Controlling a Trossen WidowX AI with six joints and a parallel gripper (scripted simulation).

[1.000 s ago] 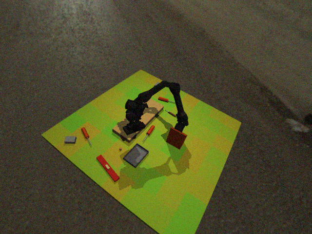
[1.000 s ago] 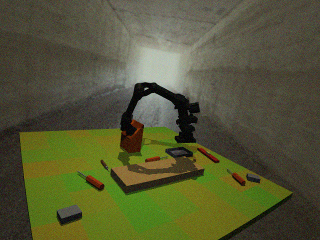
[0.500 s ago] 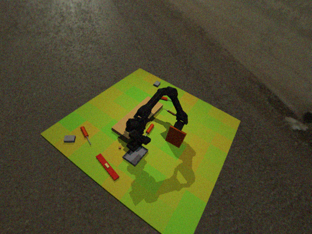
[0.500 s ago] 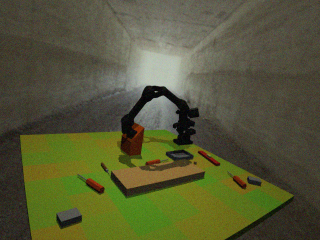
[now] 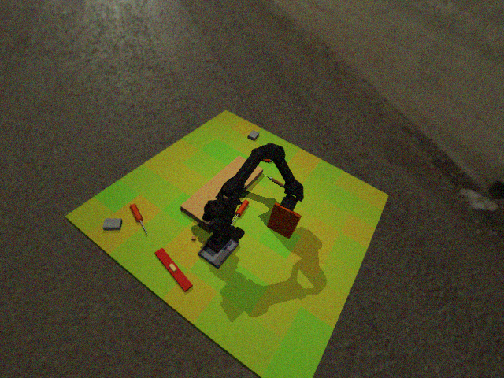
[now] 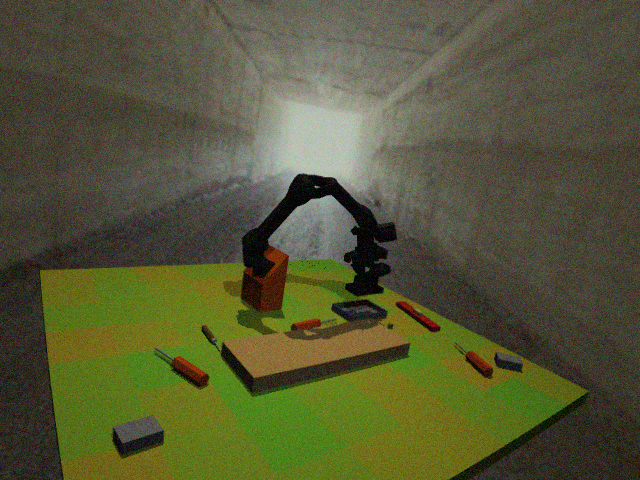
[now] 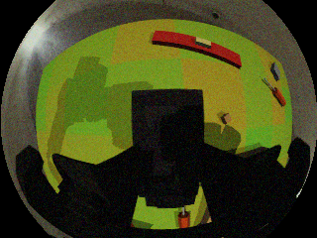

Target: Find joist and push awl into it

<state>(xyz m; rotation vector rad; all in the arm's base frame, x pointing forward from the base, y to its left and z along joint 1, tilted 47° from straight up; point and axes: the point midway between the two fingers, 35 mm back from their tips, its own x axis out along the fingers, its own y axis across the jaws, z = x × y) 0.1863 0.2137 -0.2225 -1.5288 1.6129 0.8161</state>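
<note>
Now: the grey tray 10 cm below my gripper tip and 1 cm to the right of it. From my gripper tip the other things lie so: red level 19 cm to the left, 11 cm ahead, 10 cm below; then tan cube 13 cm ahead, 10 cm below, 1 cm to the left; then stud finder 2 cm to the right, 2 cm above.
</note>
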